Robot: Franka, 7 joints.
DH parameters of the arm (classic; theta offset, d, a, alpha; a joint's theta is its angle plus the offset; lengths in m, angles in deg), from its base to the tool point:
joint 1: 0 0.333 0 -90
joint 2: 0 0 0 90
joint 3: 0 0.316 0.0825 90
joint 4: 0 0 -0.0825 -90
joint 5: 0 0.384 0 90
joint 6: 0 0 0.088 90
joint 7: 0 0.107 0 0
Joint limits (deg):
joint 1: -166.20..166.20
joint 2: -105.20..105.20
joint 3: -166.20..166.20
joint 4: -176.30..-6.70
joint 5: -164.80..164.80
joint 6: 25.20..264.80
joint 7: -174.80..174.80
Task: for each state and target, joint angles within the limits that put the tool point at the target. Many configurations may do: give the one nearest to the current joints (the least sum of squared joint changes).
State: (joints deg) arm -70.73 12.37 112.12 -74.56 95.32 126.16 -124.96
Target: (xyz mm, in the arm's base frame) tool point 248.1 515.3 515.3
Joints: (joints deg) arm -60.69 4.84 121.69 -117.28 90.98 121.65 -124.96
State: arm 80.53 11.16 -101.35 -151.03 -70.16 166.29 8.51
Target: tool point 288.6 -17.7 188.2
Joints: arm 85.16 7.77 -102.98 -169.08 -77.32 182.61 8.51
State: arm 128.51 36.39 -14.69 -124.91 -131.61 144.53 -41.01
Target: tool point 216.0 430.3 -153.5
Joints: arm 98.37 80.25 -26.16 -100.74 -132.10 136.55 -41.01
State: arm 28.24 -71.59 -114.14 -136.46 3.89 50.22 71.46
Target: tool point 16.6 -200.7 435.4
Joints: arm 3.51 -85.04 -75.37 -149.48 21.63 31.36 71.46
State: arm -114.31 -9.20 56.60 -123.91 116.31 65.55 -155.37
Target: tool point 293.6 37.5 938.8
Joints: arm -91.47 -45.96 23.28 -94.32 127.96 54.25 -155.37
